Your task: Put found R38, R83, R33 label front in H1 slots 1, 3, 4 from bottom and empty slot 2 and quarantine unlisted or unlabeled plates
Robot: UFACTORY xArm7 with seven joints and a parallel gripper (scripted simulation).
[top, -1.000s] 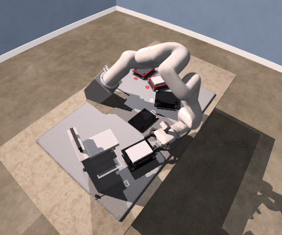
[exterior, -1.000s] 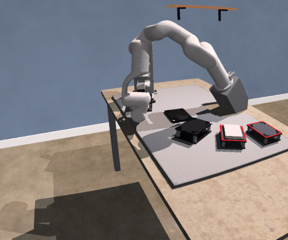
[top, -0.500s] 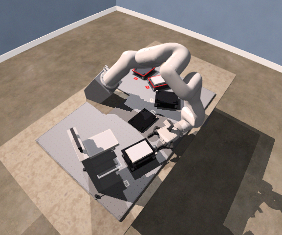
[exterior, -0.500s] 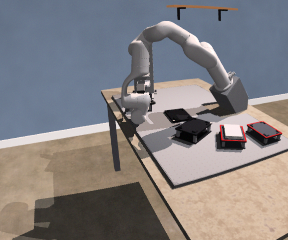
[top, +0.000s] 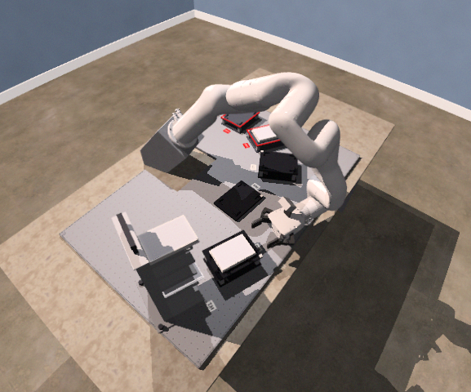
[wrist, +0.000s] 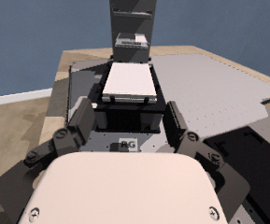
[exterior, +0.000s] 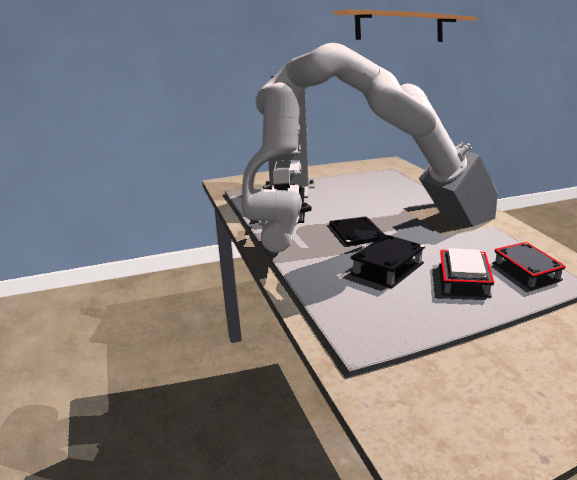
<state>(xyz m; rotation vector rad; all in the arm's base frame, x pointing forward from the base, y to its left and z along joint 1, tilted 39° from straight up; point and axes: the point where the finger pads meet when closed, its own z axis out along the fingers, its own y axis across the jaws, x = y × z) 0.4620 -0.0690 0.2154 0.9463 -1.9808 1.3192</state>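
Now: the RG deck label 1 cm to the right of my hand and 8 cm below it. Also, from my hand: plate hotel H1: 4 cm behind, 38 cm to the right, 10 cm above; then pale plate: 3 cm behind, 30 cm to the right, 2 cm above; then H1 deck label: 7 cm ahead, 26 cm to the right, 8 cm below.
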